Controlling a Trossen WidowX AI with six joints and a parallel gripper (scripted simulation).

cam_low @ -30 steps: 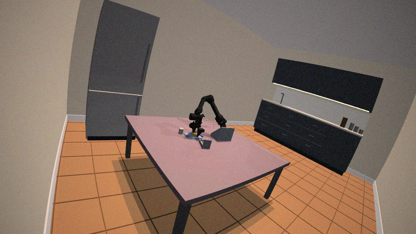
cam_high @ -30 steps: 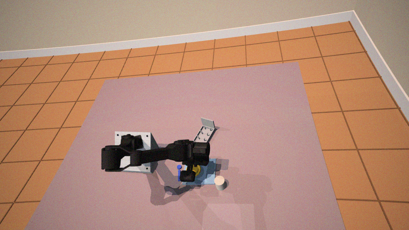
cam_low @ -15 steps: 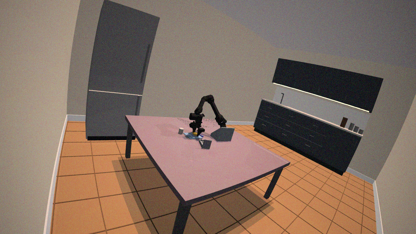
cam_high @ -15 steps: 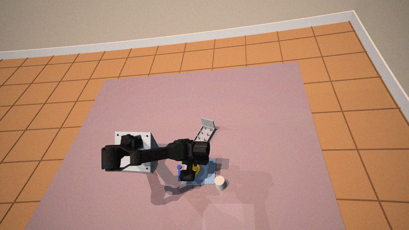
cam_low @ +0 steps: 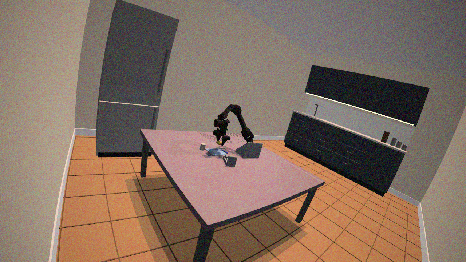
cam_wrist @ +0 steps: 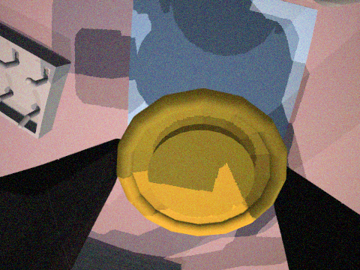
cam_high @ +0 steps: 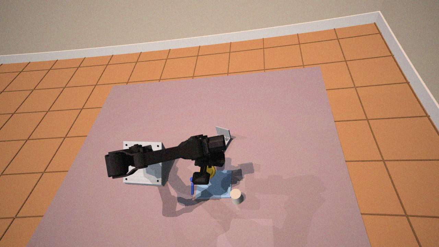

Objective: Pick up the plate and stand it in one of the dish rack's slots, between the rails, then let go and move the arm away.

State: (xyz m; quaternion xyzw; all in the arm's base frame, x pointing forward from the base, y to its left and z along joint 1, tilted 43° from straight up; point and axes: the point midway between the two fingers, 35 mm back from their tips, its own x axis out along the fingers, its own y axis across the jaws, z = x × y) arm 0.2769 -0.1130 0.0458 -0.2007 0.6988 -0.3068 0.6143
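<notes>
My gripper tip is now 19 cm to the right of the grey dish rack, 6 cm above it and 3 cm short of it. Round my gripper tip: white cup 11 cm ahead, 9 cm to the right, 6 cm below; yellow plate 1 cm above; blue spoon 9 cm behind, 8 cm below.
</notes>
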